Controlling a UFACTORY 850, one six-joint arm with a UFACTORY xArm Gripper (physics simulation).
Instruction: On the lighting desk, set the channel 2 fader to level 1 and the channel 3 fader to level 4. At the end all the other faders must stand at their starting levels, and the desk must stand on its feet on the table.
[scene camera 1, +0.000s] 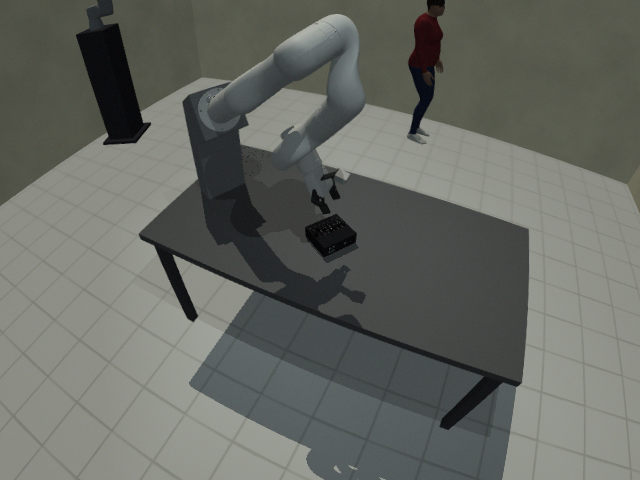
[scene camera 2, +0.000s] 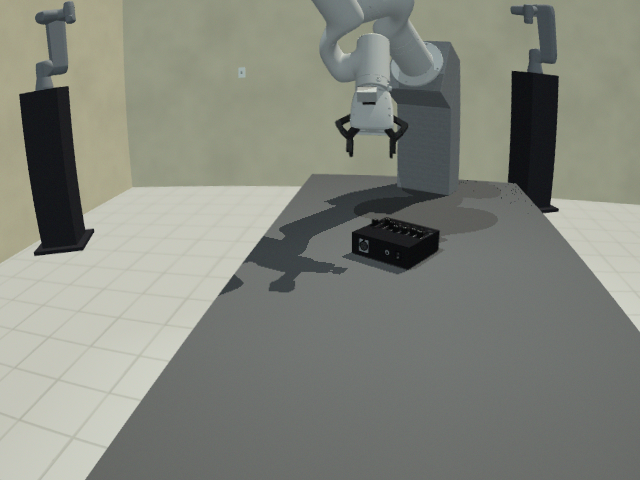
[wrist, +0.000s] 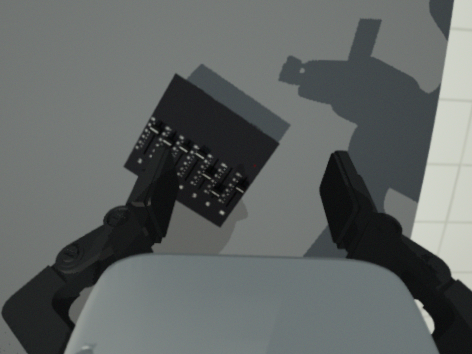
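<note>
The lighting desk is a black box that stands upright on the grey table. In the wrist view it is turned at a slant, with a row of several faders with black, white-lined caps across its top. The caps stand at differing heights in their slots; channel numbers and levels are too small to read. My gripper is open and empty, in the air above desk height. In the wrist view its left finger hides part of the left fader slots and the desk's lower left edge.
The arm's grey base column stands at the table's far end in scene camera 2. A person in a red top stands beyond the table. Black pedestals with small arms stand on the floor. The arm's shadow crosses the table.
</note>
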